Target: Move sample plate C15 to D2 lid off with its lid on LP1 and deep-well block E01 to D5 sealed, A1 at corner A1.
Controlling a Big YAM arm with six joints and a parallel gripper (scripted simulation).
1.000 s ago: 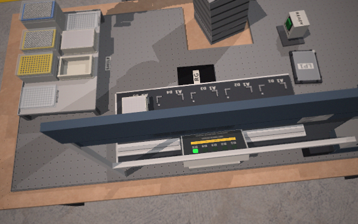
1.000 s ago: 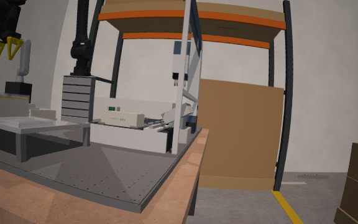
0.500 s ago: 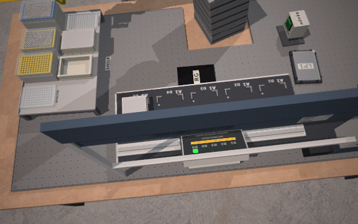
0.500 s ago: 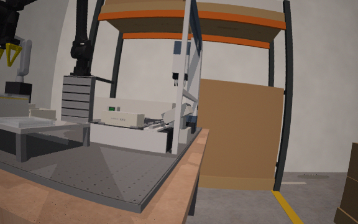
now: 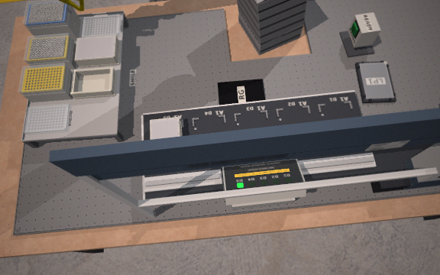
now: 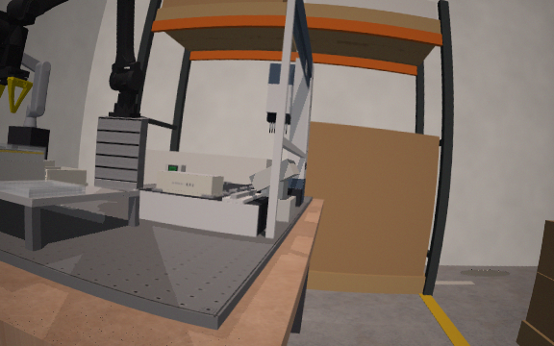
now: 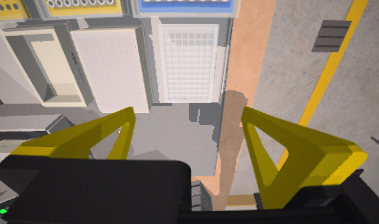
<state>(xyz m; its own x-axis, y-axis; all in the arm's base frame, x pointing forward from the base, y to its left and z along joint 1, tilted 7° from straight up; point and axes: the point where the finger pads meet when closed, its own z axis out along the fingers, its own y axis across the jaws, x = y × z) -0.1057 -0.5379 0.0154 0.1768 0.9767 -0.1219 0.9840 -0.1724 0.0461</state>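
The sample plate C15 lies 1 cm to the left of my hand and 14 cm below it. Also, from my hand: reservoir (21 cm ahead, 4 cm to the right, 14 cm below); shelf (15 cm ahead, 9 cm to the right, 15 cm below); shelf label (18 cm ahead, 7 cm to the left, 21 cm below).
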